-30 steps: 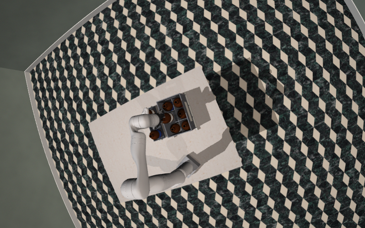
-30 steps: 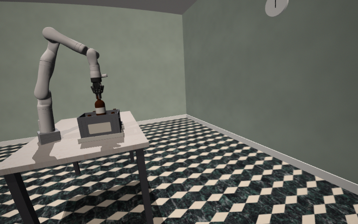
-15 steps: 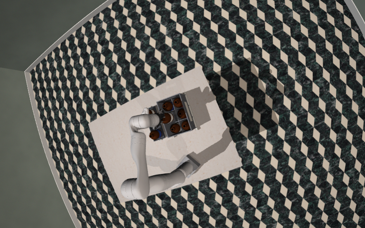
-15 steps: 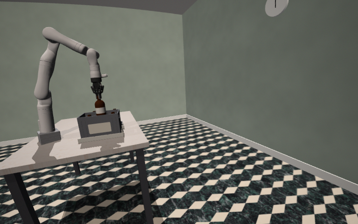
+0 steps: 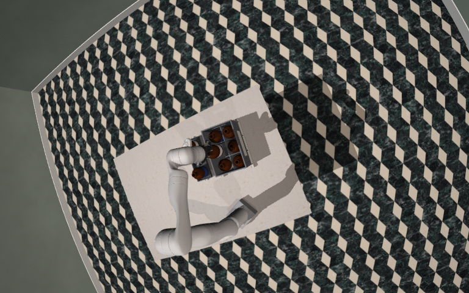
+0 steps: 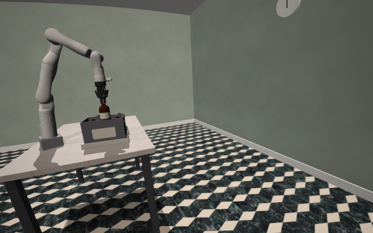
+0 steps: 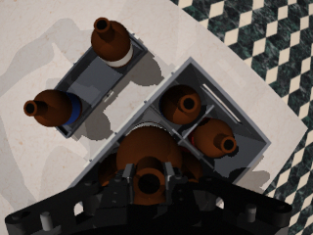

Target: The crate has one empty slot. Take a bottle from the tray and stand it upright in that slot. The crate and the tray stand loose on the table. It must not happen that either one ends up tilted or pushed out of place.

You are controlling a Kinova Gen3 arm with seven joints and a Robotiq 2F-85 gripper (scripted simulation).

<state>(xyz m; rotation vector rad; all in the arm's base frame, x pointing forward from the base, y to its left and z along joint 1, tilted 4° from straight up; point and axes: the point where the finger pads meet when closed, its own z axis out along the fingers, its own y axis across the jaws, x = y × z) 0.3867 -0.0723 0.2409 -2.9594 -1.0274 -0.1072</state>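
The brown bottle is 7 cm below my hand. Also, from my hand: grey tray: 2 cm ahead, 18 cm to the left, 28 cm below; then grey crate: 1 cm behind, 4 cm to the right, 21 cm below.
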